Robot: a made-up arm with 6 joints.
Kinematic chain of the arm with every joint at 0, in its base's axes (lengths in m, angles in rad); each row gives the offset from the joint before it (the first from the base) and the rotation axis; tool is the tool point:
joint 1: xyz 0 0 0.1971 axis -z
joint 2: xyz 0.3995 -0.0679 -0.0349 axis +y
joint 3: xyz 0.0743 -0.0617 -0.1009 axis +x
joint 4: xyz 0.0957 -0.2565 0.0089 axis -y
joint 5: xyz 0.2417 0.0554 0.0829 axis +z
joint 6: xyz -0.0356 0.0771 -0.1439 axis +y
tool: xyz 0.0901 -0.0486 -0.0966
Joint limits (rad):
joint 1: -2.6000..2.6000
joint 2: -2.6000..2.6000
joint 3: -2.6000..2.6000
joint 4: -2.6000..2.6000
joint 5: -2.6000..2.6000
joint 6: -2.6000..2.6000
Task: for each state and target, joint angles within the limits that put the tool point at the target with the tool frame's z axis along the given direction. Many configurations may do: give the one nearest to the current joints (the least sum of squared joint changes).
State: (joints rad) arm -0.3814 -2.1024 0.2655 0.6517 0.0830 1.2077
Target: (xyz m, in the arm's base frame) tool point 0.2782 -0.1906 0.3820 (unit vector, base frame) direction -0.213 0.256 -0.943
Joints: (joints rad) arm -0.7827 -2.4125 0.0470 1.3811 0.5988 0.7008
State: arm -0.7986 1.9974 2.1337 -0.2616 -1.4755 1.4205
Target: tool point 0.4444 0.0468 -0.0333 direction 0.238 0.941 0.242
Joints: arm -0.1032 1.3411 2.6000 -0.9236 -0.8270 2.2229
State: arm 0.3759 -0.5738 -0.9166 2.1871 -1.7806 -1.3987
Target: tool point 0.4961 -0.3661 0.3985 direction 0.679 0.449 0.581
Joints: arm 0.1244 -0.1691 -0.1797 1.2953 -2.6000 -2.1283
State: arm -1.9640 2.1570 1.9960 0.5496 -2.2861 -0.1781
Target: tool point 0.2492 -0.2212 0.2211 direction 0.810 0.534 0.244
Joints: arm -1.1717 2.4836 1.4346 1.1694 -2.3493 -0.3205
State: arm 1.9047 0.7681 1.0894 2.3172 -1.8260 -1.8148
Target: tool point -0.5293 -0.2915 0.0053 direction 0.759 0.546 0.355
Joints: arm 1.7879 0.1185 0.6446 2.5655 -2.2457 -1.0088
